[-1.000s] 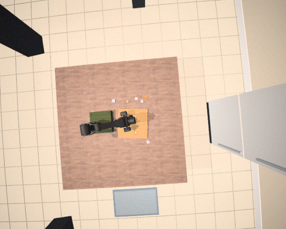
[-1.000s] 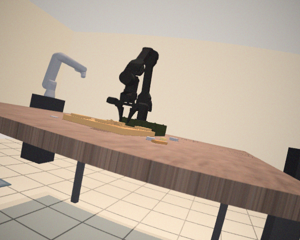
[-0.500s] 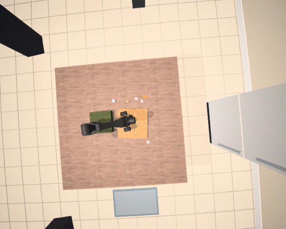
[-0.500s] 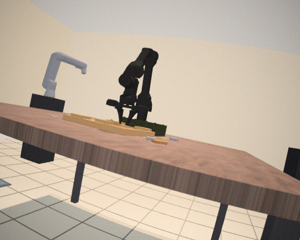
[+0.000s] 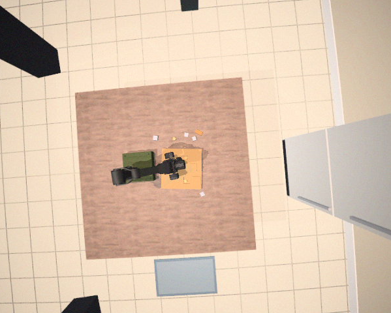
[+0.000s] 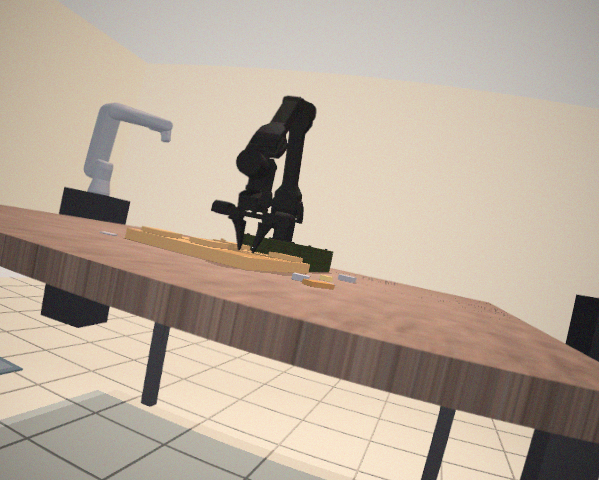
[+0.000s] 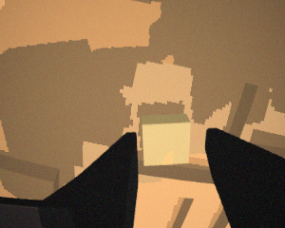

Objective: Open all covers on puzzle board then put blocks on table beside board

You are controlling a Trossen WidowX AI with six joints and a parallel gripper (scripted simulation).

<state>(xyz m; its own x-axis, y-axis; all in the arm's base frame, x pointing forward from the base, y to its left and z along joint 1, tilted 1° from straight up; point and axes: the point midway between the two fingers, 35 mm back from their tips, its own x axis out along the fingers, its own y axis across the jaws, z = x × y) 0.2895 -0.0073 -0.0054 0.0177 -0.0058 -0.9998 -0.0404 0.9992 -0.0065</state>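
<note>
The puzzle board is 5 cm ahead of my gripper tip and 3 cm to the right of it.
</note>
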